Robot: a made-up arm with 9 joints. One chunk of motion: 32 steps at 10 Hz.
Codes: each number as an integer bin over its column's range. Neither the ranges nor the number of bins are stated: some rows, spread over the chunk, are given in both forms.
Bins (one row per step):
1: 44 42 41 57 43 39
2: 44 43 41 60 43 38
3: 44 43 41 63 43 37
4: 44 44 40 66 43 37
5: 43 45 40 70 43 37
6: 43 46 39 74 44 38
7: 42 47 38 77 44 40
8: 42 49 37 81 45 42
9: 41 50 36 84 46 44
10: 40 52 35 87 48 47
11: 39 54 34 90 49 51
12: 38 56 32 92 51 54
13: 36 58 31 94 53 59
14: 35 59 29 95 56 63
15: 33 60 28 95 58 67
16: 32 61 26 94 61 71
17: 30 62 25 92 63 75
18: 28 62 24 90 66 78
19: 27 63 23 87 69 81
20: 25 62 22 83 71 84
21: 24 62 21 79 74 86
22: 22 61 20 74 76 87
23: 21 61 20 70 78 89
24: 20 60 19 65 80 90
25: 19 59 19 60 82 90
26: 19 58 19 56 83 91
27: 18 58 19 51 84 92
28: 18 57 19 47 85 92
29: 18 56 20 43 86 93
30: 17 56 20 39 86 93
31: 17 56 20 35 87 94
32: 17 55 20 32 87 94
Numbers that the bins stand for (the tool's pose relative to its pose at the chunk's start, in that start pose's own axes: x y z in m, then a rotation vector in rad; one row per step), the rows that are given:
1: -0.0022 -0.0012 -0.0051 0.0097 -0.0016 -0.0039
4: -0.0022 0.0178 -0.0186 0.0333 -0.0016 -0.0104
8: -0.0521 0.0653 -0.0592 0.0727 0.0327 0.0058
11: -0.1270 0.1127 -0.0998 0.0964 0.1014 0.0348
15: -0.2767 0.1697 -0.1810 0.1095 0.2560 0.0866
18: -0.4014 0.1887 -0.2352 0.0964 0.3933 0.1221
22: -0.5511 0.1792 -0.2893 0.0543 0.5651 0.1512
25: -0.6260 0.1602 -0.3028 0.0176 0.6681 0.1609
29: -0.6509 0.1317 -0.2893 -0.0271 0.7368 0.1706
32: -0.6759 0.1222 -0.2893 -0.0560 0.7539 0.1738
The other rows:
2: -0.0022 0.0083 -0.0051 0.0176 -0.0016 -0.0072
3: -0.0022 0.0083 -0.0051 0.0255 -0.0016 -0.0104
5: -0.0272 0.0273 -0.0186 0.0438 -0.0016 -0.0104
6: -0.0272 0.0368 -0.0321 0.0543 0.0156 -0.0072
7: -0.0521 0.0463 -0.0457 0.0622 0.0156 -0.0007
9: -0.0771 0.0747 -0.0727 0.0806 0.0499 0.0122
10: -0.1020 0.0937 -0.0863 0.0885 0.0842 0.0219
12: -0.1519 0.1317 -0.1269 0.1016 0.1358 0.0445
13: -0.2018 0.1507 -0.1404 0.1069 0.1701 0.0607
14: -0.2268 0.1602 -0.1675 0.1095 0.2216 0.0736
16: -0.3016 0.1792 -0.2081 0.1069 0.3075 0.0995
17: -0.3515 0.1887 -0.2216 0.1016 0.3418 0.1124
19: -0.4264 0.1982 -0.2487 0.0885 0.4448 0.1318
20: -0.4763 0.1887 -0.2622 0.0780 0.4792 0.1415
21: -0.5012 0.1887 -0.2758 0.0675 0.5307 0.1480
23: -0.5761 0.1792 -0.2893 0.0438 0.5994 0.1577
24: -0.6010 0.1697 -0.3028 0.0307 0.6337 0.1609
26: -0.6260 0.1507 -0.3028 0.0071 0.6853 0.1641
27: -0.6509 0.1507 -0.3028 -0.0061 0.7024 0.1674
28: -0.6509 0.1412 -0.3028 -0.0166 0.7196 0.1674
30: -0.6759 0.1317 -0.2893 -0.0376 0.7368 0.1706
31: -0.6759 0.1317 -0.2893 -0.0481 0.7539 0.1738

